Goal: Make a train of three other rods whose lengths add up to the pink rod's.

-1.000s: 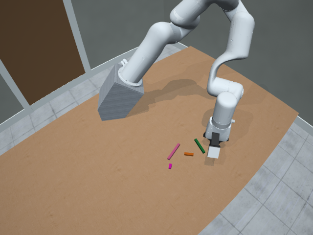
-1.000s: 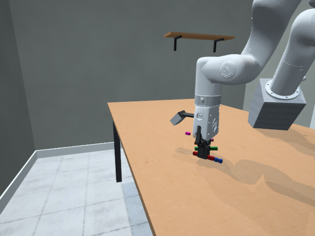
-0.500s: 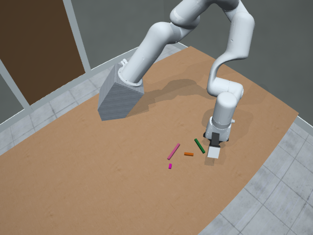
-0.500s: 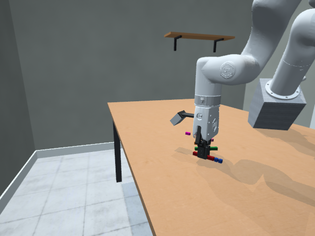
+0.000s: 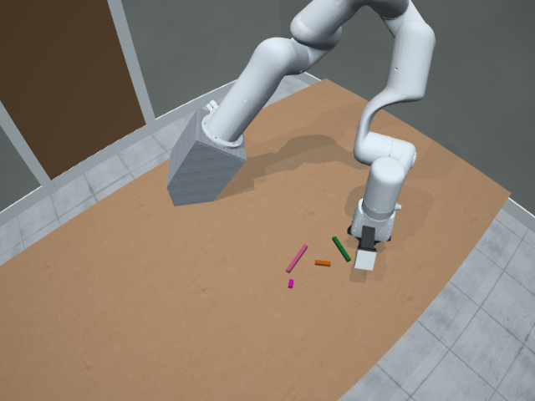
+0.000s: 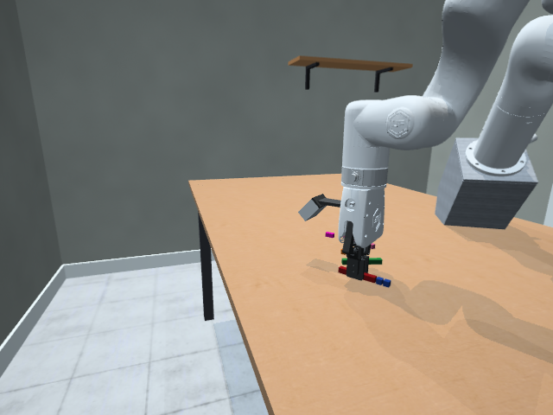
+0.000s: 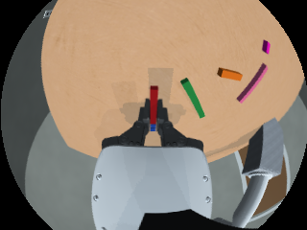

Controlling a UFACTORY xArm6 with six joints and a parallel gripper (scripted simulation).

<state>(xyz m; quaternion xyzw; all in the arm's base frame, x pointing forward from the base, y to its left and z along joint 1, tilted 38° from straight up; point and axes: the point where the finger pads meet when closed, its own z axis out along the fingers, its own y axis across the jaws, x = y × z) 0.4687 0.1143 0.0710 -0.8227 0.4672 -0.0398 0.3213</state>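
The red rod is 20 mm below my hand. Round my hand: pink rod (160 mm to the right, 90 mm behind, 20 mm below); then green rod (50 mm to the right, 40 mm behind, 20 mm below); then orange rod (120 mm to the right, 40 mm behind, 20 mm below).
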